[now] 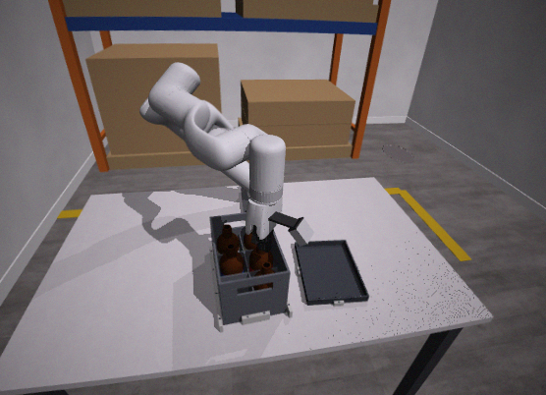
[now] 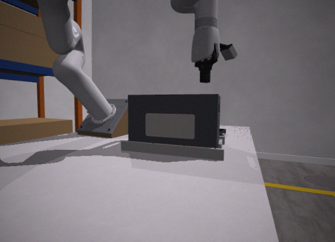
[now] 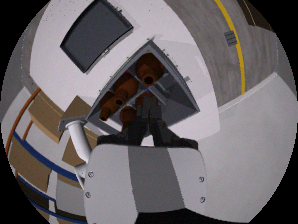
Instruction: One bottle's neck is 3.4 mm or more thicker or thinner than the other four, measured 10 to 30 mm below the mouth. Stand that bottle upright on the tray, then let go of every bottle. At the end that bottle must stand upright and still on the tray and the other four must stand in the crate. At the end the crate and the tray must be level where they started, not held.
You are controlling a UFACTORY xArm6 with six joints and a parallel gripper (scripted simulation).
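The dark grey crate is 16 cm below my hand, 8 cm behind it and 4 cm to the right of it. The rest, counted from my hand: glass bottle 18 cm behind, 15 cm below, 1 cm to the right; then dark tray 23 cm to the left, 23 cm below, 9 cm behind.
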